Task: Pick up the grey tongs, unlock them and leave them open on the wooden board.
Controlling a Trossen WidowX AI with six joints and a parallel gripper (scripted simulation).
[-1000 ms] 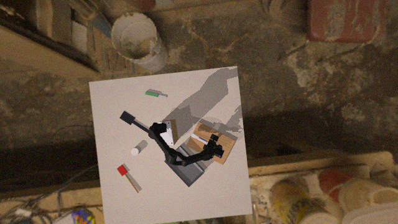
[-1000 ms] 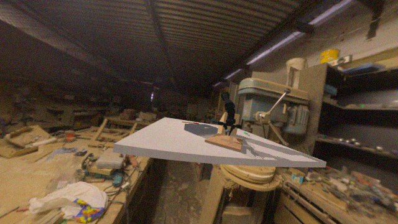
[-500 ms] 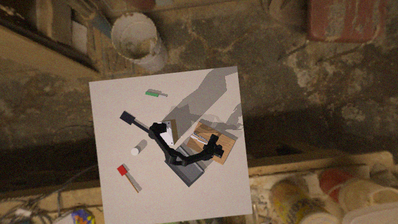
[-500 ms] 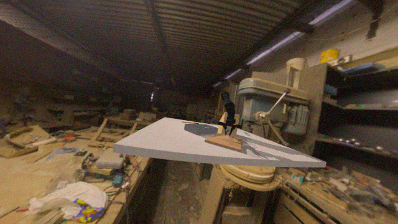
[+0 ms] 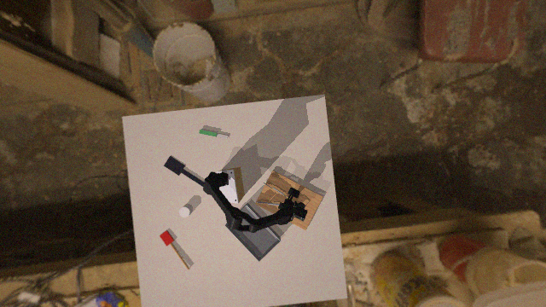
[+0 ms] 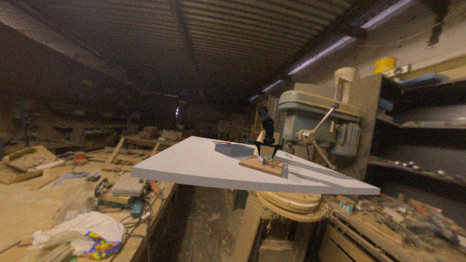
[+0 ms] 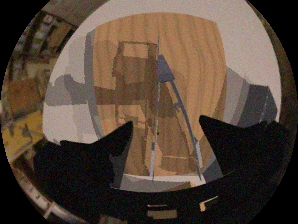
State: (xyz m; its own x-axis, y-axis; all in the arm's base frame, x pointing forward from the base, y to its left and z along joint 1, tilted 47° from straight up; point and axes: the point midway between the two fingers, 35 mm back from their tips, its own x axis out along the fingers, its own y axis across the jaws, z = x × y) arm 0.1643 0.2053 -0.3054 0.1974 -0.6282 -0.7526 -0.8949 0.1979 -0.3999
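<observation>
The wooden board lies 4 cm below my gripper tip. Round my gripper tip: black spatula 17 cm behind, 66 cm to the right, 4 cm below; grey roasting tin 19 cm ahead, 22 cm to the right, 2 cm below; green screwdriver 41 cm behind, 47 cm to the right, 4 cm below.
</observation>
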